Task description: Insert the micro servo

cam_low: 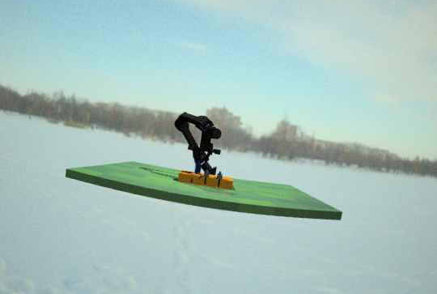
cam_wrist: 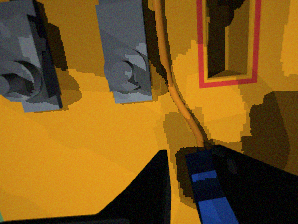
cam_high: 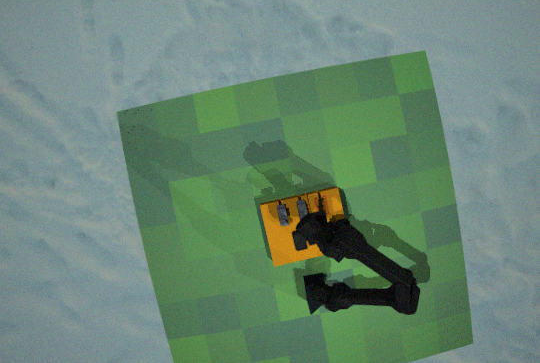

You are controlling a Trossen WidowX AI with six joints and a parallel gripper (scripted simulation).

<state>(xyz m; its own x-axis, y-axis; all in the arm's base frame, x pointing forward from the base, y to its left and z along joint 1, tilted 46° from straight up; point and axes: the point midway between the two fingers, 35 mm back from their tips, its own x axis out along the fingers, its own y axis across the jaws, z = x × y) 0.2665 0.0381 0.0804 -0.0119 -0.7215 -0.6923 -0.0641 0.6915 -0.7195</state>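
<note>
Right now my gripper tip is 50 mm past the orange deck, 30 mm to the right of it and 80 mm above it.
</note>
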